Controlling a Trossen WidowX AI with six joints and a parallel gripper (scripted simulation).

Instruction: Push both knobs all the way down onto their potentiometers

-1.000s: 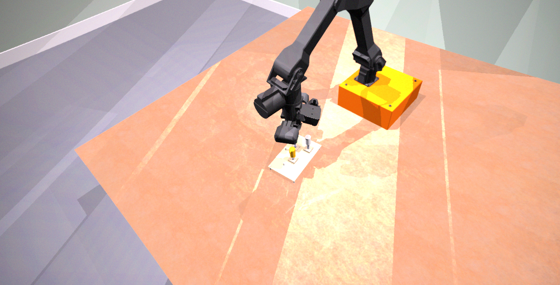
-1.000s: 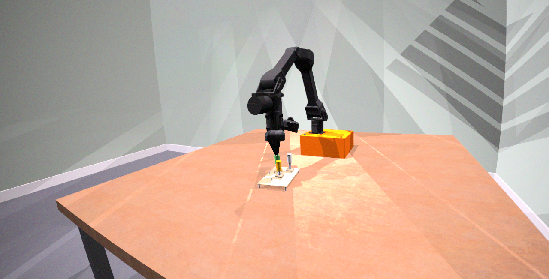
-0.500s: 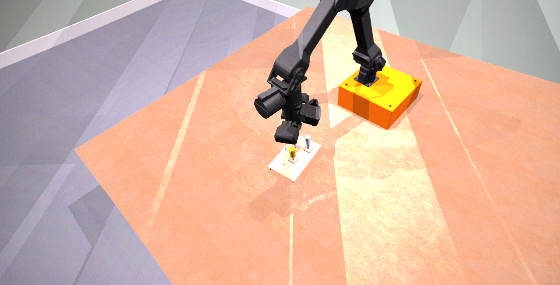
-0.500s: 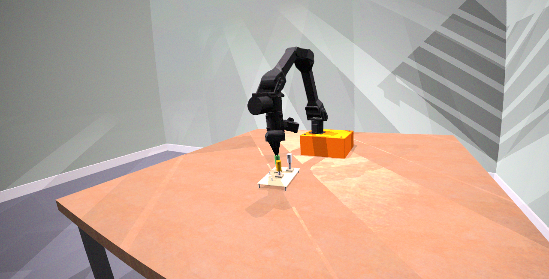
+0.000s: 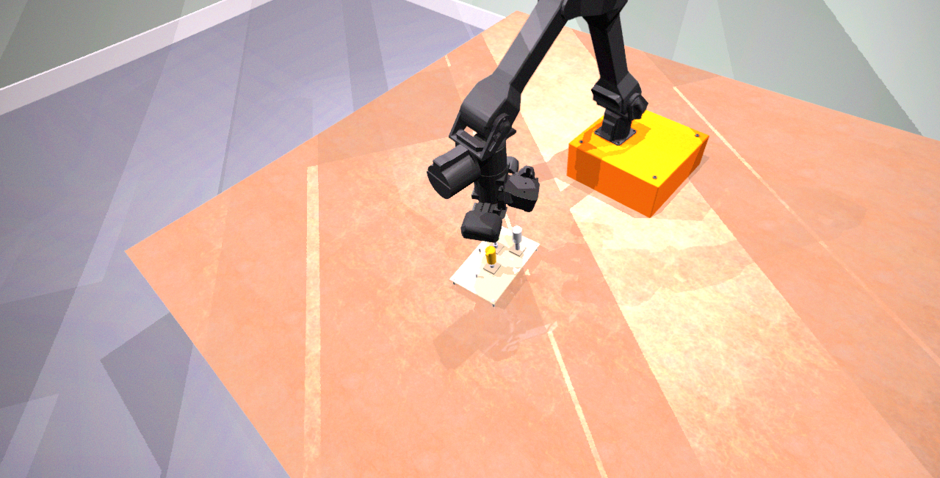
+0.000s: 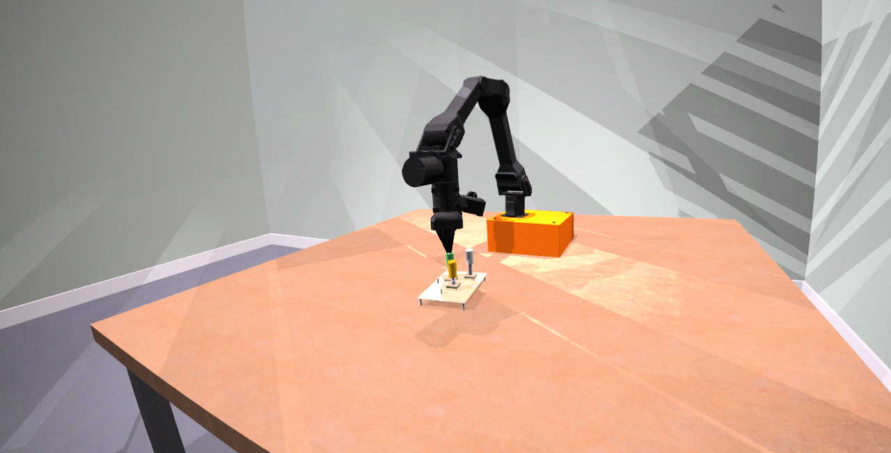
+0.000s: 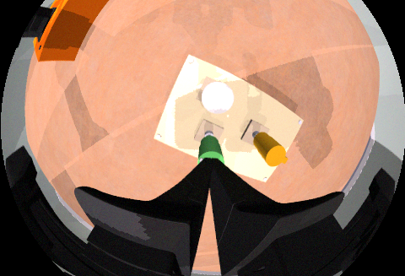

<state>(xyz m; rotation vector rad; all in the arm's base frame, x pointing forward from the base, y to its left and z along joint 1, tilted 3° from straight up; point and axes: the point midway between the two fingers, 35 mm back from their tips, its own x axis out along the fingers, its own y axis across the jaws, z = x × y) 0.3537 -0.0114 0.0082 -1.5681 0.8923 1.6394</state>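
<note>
Now: gripper tip 1 cm above the green knob. Round my gripper tip: yellow knob (4 cm ahead, 3 cm to the left, 2 cm below).
</note>
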